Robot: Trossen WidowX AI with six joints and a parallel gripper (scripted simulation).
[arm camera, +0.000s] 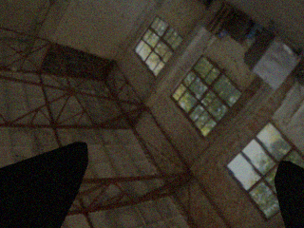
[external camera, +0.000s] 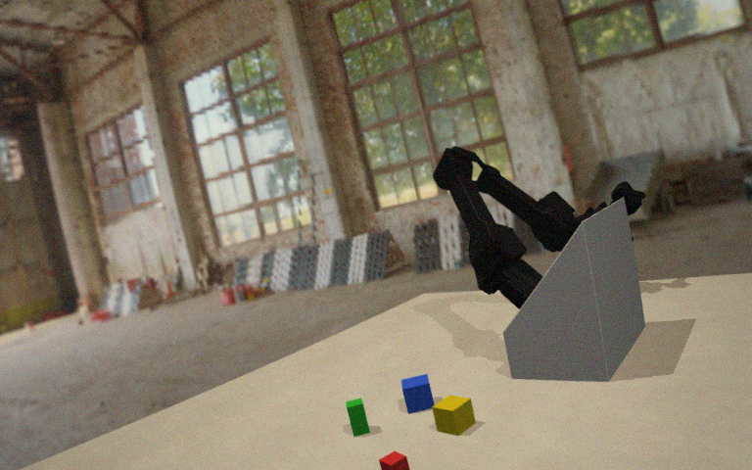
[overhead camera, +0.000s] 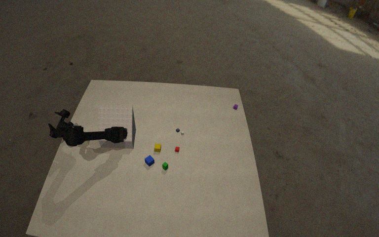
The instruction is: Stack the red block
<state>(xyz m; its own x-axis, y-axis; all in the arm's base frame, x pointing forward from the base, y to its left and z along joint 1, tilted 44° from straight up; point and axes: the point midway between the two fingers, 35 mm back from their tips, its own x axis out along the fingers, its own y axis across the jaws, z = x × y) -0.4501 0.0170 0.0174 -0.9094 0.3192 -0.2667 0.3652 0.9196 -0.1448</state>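
Right now my gripper tip is 82 cm short of the red block, 3 cm to the left of it and 16 cm above it. Round my gripper tip: blue block (66 cm ahead, 13 cm to the right, 15 cm below); purple cube (125 cm ahead, 40 cm to the left, 16 cm below); yellow block (70 cm ahead, 3 cm to the right, 15 cm below).
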